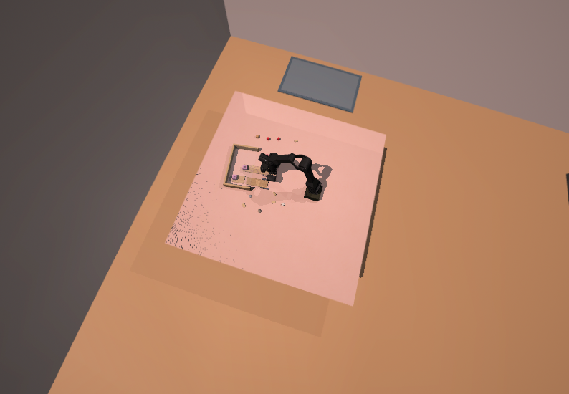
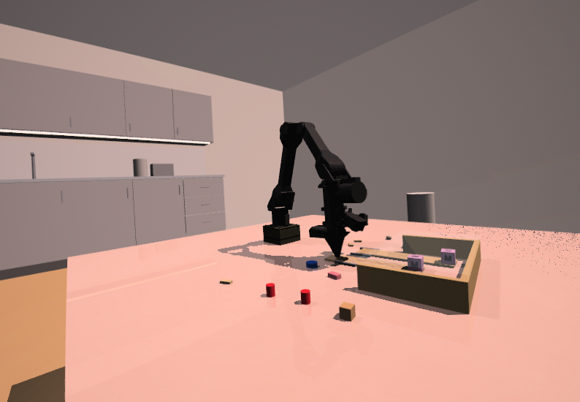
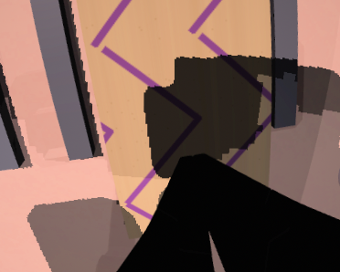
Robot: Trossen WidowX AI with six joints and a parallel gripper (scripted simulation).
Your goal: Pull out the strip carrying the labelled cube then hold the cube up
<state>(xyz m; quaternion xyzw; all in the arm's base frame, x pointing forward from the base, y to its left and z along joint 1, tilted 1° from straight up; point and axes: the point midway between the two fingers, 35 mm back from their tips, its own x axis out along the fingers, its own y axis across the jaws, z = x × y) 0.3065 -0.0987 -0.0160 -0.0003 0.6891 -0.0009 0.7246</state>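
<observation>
The blue disc lies 9 cm to the right of my gripper tip and 3 cm behind it. Round my gripper tip: tan cube: 27 cm to the right, 17 cm ahead; pink block: 13 cm to the right, 6 cm ahead.
</observation>
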